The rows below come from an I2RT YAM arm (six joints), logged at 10 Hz.
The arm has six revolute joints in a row. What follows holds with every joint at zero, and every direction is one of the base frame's.
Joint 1 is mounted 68.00 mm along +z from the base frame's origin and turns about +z.
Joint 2 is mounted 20.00 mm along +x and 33.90 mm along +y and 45.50 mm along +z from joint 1 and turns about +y.
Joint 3 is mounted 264.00 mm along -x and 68.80 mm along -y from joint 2 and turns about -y.
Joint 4 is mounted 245.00 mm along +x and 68.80 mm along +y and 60.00 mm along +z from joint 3 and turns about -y.
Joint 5 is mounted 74.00 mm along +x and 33.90 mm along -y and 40.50 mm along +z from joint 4 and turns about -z.
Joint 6 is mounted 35.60 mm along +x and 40.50 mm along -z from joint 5 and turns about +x.
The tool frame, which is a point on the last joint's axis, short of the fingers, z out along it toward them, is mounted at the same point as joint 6; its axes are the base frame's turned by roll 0.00, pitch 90.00 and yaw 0.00 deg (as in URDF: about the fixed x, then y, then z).
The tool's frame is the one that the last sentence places.
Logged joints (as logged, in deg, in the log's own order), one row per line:
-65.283 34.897 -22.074 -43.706 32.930 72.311
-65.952 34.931 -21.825 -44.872 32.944 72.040
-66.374 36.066 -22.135 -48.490 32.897 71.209
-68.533 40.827 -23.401 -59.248 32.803 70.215
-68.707 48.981 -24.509 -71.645 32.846 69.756
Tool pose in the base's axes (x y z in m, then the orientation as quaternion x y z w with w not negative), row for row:
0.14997 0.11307 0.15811 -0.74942 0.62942 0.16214 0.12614
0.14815 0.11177 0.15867 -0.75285 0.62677 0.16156 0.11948
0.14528 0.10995 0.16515 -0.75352 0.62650 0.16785 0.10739
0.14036 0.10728 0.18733 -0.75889 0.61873 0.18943 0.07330
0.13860 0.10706 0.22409 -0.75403 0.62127 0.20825 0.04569
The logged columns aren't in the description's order. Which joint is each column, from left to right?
Columns, left to right: joint 6, joint 3, joint 5, joint 4, joint 1, joint 2.
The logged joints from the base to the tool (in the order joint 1, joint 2, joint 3, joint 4, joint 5, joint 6), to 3 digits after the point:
32.930 72.311 34.897 -43.706 -22.074 -65.283
32.944 72.040 34.931 -44.872 -21.825 -65.952
32.897 71.209 36.066 -48.490 -22.135 -66.374
32.803 70.215 40.827 -59.248 -23.401 -68.533
32.846 69.756 48.981 -71.645 -24.509 -68.707

